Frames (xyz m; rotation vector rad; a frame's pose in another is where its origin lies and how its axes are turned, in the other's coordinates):
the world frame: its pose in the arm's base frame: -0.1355 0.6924 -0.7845 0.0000 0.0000 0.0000
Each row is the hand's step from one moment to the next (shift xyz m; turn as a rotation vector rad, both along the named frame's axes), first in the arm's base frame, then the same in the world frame.
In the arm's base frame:
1: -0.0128 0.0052 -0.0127 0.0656 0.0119 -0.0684
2: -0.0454 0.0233 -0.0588 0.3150 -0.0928 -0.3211
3: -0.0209 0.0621 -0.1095 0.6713 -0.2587 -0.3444
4: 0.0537 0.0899 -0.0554 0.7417 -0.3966 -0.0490
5: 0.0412 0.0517 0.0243 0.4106 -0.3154 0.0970
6: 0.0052 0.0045 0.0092 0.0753 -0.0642 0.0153
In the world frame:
1: -0.0128 0.0052 -0.0127 0.0656 0.0119 -0.0684
2: -0.0454 0.0233 -0.0588 0.3150 -0.0928 -0.3211
3: -0.0209 0.0621 -0.1095 0.6713 -0.2587 -0.3444
4: 0.0537 0.0899 -0.0554 0.7417 -0.3966 -0.0490
5: 0.0412 0.0517 0.0243 0.4106 -0.3154 0.0970
6: 0.0052 0.0045 0.0092 0.0753 -0.0642 0.0153

